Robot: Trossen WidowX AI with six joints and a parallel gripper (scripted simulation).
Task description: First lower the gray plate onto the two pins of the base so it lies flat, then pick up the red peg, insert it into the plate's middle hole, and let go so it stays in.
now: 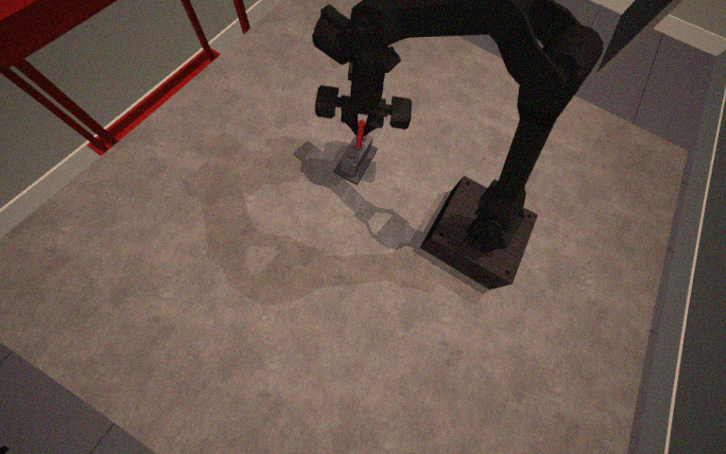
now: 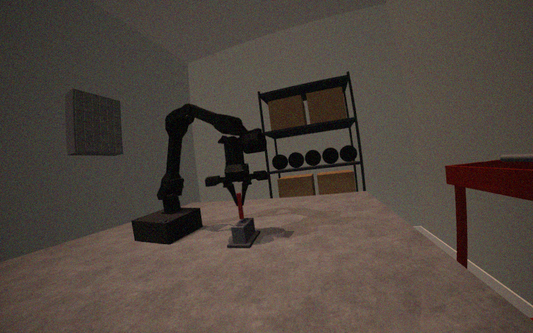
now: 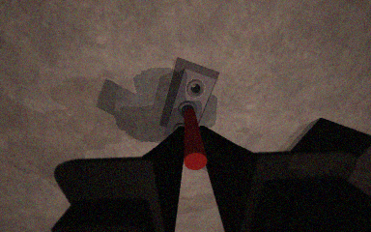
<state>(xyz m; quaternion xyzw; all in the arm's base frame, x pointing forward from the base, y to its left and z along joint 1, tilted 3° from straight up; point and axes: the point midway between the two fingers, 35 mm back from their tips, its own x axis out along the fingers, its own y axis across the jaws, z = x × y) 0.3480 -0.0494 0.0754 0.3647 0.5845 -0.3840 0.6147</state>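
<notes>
Right now the red peg is right at my gripper tip. The rest, counted from my gripper tip: flat dark base (10 cm below); gray plate (7 cm below).
</notes>
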